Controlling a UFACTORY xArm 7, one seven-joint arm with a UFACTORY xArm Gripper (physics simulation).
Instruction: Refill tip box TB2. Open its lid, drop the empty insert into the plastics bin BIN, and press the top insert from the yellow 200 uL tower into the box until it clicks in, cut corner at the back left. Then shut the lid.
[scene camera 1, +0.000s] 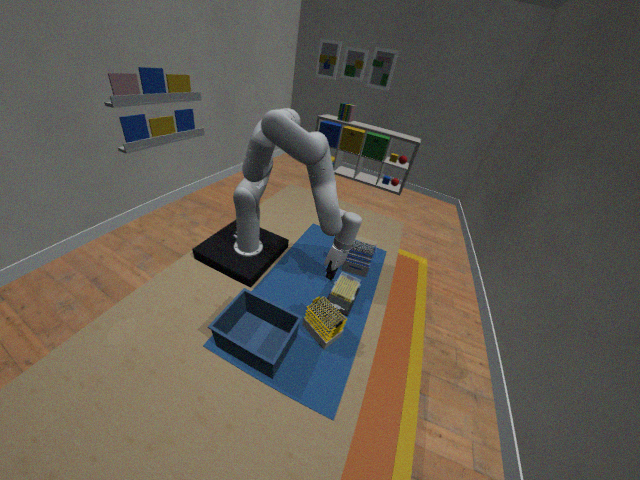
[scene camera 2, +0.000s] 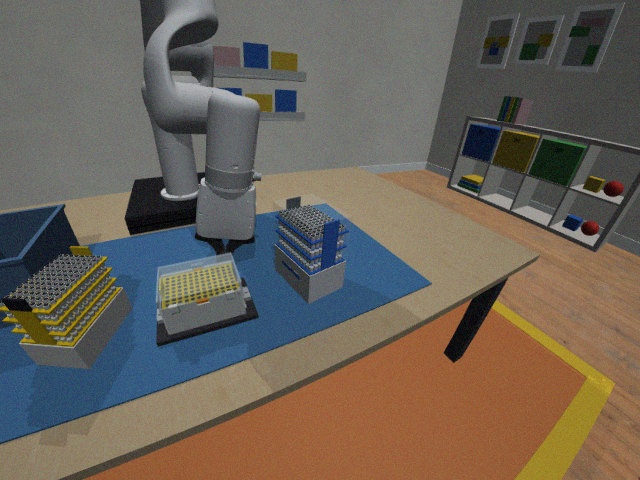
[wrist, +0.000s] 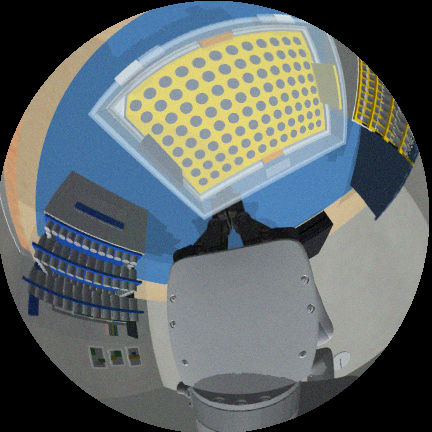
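Observation:
The tip box TB2 (scene camera 1: 340, 302) (scene camera 2: 206, 313) stands in a black holder (scene camera 2: 250, 315) on the blue mat. Its clear lid (scene camera 2: 160, 276) (wrist: 277, 174) is down over it. Through the lid shows the yellow insert (scene camera 1: 345, 287) (scene camera 2: 199, 281) (wrist: 212, 108), its holes without tips. My gripper (scene camera 1: 330, 274) (scene camera 2: 225, 250) (wrist: 225, 192) is shut and empty, pointing down close behind the box's rear edge; contact with the lid cannot be told. The yellow tower (scene camera 1: 324, 319) (scene camera 2: 77, 304) (wrist: 382, 107) holds stacked inserts with tips. The bin BIN (scene camera 1: 242, 353) (scene camera 2: 57, 235) (wrist: 377, 172) is open-topped.
A blue tower (scene camera 1: 360, 260) (scene camera 2: 310, 281) (wrist: 100, 212) stands on the mat (scene camera 1: 323, 392) (scene camera 2: 385, 276) on the side of the box away from the yellow tower. The arm's black base plate (scene camera 1: 217, 256) (scene camera 2: 149, 219) lies behind. A shelf unit stands by the far wall.

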